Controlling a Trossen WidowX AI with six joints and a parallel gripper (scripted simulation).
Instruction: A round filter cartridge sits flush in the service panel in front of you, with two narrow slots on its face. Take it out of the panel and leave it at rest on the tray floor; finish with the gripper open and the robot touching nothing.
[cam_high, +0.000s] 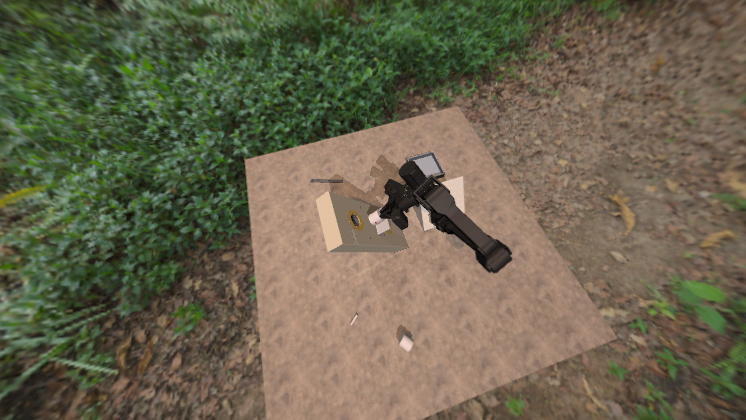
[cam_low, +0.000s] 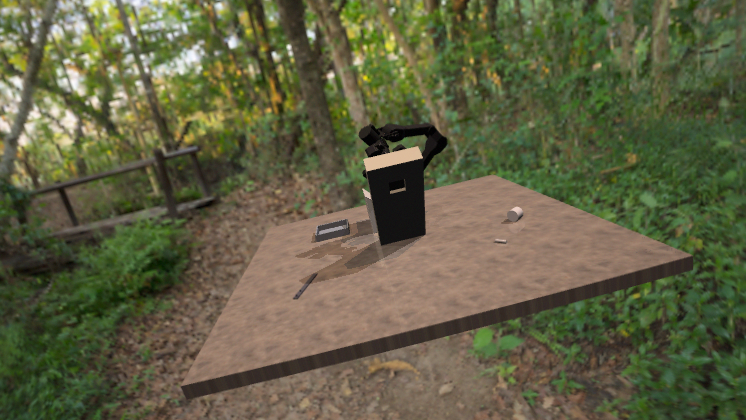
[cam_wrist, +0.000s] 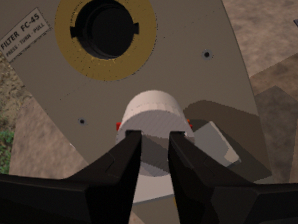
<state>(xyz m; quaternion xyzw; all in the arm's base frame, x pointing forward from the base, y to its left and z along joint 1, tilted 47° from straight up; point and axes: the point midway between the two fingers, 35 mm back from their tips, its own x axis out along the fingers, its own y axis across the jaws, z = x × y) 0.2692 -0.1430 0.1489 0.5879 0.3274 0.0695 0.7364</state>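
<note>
My gripper tip is 10 mm short of the round grey filter cartridge and 10 mm above it. The rest, counted from my gripper tip: small pin: 180 mm ahead, 310 mm to the left, 250 mm below; grey tray: 340 mm behind, 300 mm to the right, 250 mm below.
</note>
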